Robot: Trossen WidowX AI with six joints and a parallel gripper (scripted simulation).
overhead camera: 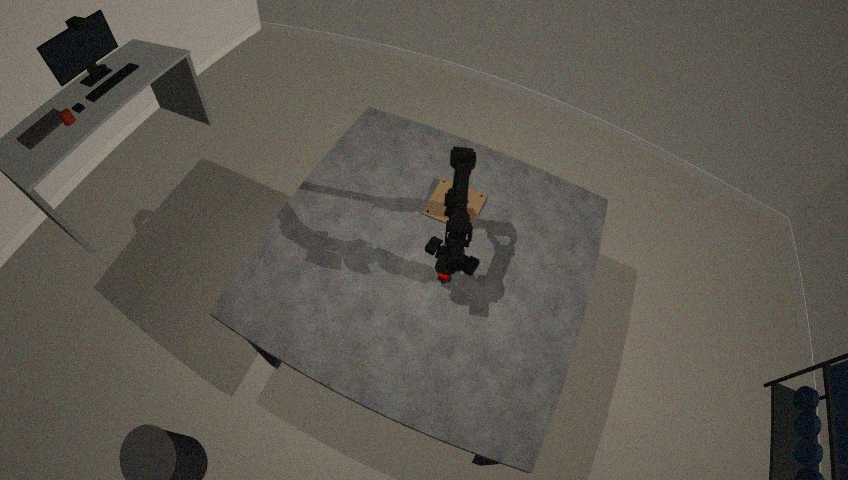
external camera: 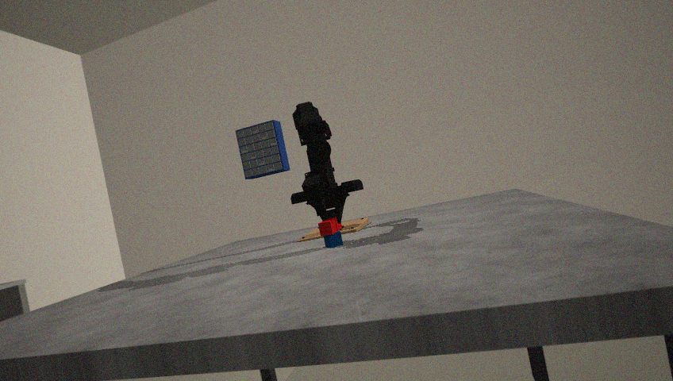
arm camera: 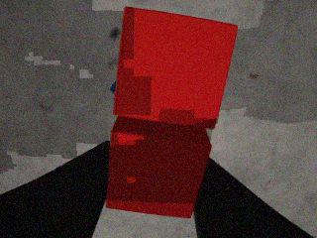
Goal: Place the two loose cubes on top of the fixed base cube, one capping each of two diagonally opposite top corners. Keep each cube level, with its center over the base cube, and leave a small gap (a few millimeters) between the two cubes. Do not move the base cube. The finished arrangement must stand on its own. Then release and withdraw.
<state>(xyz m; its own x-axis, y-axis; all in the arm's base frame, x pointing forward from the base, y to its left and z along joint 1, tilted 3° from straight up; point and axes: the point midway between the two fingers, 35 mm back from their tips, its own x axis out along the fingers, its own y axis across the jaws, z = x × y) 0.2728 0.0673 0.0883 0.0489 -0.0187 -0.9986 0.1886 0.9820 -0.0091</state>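
Now: the blue base cube 4 cm below my gripper tip and 2 cm ahead of it.
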